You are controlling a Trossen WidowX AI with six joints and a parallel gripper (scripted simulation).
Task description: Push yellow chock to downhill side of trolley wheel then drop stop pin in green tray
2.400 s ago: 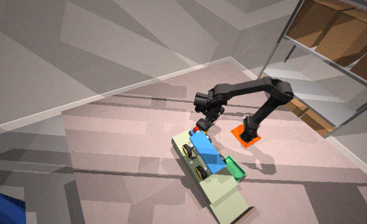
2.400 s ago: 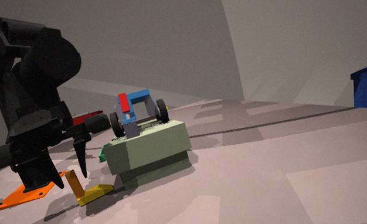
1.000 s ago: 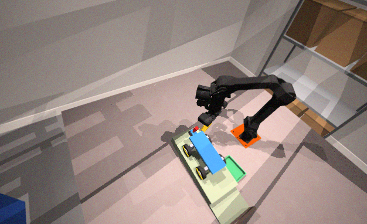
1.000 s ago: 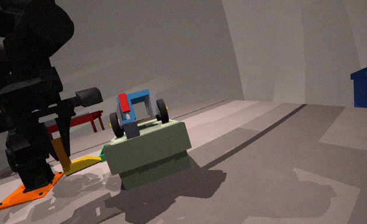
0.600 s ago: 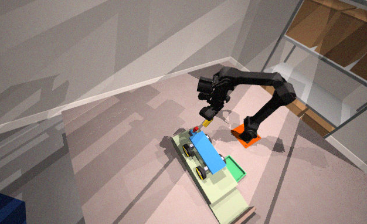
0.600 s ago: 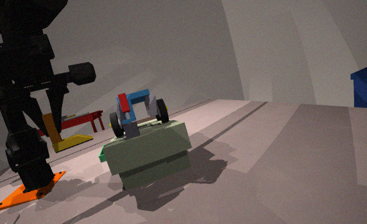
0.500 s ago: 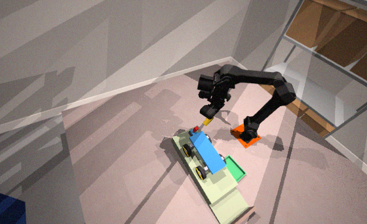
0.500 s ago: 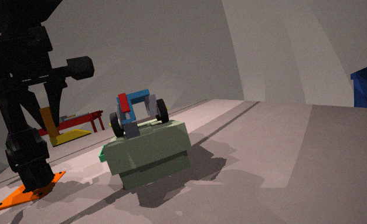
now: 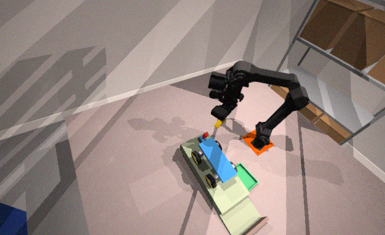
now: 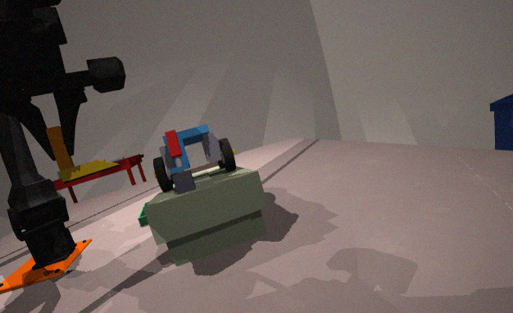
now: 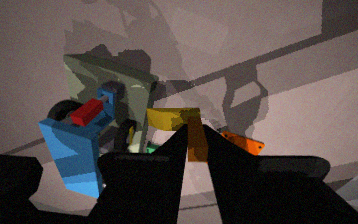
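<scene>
My gripper tip is 2 cm short of the yellow chock and 1 cm above it. From my gripper tip the other things lie so: blue trolley 17 cm ahead, 12 cm to the left, 6 cm below; then pale green ramp 17 cm ahead, 13 cm to the left, 13 cm below; then red-headed stop pin 13 cm ahead, 4 cm below, 1 cm to the left.
</scene>
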